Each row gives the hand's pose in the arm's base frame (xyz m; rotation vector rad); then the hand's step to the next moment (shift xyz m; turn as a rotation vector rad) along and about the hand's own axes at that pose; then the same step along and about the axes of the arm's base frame.
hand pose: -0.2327 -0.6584 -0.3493 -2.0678 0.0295 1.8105
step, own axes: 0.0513 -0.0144 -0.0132 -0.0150 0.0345 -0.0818
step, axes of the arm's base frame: 0.0249 0.0215 -0.0440 0.0659 -0.0601 0.0122
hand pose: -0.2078 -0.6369 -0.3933 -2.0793 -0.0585 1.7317
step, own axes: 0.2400 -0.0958 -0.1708 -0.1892 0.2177 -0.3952
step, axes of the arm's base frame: 0.2369 0.1083 -0.1676 0.2809 -0.3718 0.1493
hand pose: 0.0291 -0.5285 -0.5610 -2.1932 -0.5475 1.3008
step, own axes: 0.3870 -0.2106 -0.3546 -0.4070 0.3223 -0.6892
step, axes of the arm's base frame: 0.4750 0.3068 0.0115 0.4505 -0.6485 0.3479
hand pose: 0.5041 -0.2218 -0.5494 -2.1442 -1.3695 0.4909
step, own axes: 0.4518 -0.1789 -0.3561 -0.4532 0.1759 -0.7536
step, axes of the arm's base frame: 0.2626 0.3826 0.3841 0.3637 -0.6574 0.4897
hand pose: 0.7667 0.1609 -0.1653 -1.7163 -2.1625 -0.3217
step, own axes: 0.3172 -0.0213 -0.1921 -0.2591 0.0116 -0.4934
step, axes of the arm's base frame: -0.0569 0.2014 0.3069 0.1301 -0.4214 0.3409
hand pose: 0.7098 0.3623 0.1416 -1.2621 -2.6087 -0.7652
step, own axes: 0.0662 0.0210 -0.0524 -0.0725 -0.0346 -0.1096
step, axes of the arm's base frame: -0.0307 0.0304 0.0755 0.0099 -0.1232 0.0565
